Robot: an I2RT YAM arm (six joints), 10 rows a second.
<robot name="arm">
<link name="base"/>
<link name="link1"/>
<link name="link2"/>
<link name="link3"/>
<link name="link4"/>
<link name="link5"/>
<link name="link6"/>
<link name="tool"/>
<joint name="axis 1" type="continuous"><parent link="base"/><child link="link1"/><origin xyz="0.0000 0.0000 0.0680" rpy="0.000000 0.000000 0.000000"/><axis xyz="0 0 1"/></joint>
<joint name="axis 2" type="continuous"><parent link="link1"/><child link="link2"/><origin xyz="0.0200 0.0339 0.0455" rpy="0.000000 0.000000 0.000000"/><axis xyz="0 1 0"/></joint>
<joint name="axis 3" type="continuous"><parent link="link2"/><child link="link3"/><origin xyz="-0.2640 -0.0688 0.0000" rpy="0.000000 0.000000 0.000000"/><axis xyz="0 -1 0"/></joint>
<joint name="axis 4" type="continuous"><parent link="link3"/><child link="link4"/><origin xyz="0.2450 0.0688 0.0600" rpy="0.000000 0.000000 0.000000"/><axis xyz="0 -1 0"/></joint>
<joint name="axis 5" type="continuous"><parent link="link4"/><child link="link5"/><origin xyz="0.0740 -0.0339 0.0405" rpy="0.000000 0.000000 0.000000"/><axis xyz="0 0 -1"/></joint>
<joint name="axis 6" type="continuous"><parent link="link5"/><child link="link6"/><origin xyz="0.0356 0.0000 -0.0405" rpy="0.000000 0.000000 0.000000"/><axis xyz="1 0 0"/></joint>
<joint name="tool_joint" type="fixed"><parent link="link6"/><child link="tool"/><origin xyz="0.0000 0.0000 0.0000" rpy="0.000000 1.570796 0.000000"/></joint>
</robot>
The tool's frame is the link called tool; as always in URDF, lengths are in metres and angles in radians. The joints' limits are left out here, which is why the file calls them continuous.
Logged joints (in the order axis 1, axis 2, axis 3, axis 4, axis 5, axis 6), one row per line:
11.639, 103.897, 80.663, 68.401, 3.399, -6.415
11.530, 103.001, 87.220, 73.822, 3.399, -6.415
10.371, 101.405, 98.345, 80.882, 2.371, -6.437
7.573, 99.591, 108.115, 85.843, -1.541, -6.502
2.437, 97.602, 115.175, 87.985, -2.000, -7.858
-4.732, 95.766, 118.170, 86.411, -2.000, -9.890
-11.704, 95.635, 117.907, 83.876, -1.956, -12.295
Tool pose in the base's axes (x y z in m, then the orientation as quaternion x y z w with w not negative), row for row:
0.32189, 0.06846, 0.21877, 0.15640, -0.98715, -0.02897, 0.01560
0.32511, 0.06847, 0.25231, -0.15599, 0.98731, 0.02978, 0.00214
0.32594, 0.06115, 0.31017, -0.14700, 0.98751, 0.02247, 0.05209
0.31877, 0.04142, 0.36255, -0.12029, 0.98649, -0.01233, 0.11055
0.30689, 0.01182, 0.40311, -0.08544, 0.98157, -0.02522, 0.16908
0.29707, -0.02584, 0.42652, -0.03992, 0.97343, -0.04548, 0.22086
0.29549, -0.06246, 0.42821, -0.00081, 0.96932, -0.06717, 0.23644
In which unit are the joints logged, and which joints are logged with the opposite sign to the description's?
The joints are logged in degrees. Opposite sign: axis 4, axis 5.
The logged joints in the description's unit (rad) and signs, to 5 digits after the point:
0.20314, 1.81334, 1.40783, -1.19382, -0.05932, -0.11196
0.20124, 1.79771, 1.52228, -1.28844, -0.05932, -0.11196
0.18101, 1.76985, 1.71644, -1.41166, -0.04138, -0.11235
0.13217, 1.73819, 1.88696, -1.49824, 0.02690, -0.11348
0.04253, 1.70348, 2.01018, -1.53563, 0.03491, -0.13715
-0.08259, 1.67143, 2.06246, -1.50816, 0.03491, -0.17261
-0.20427, 1.66915, 2.05787, -1.46391, 0.03414, -0.21459

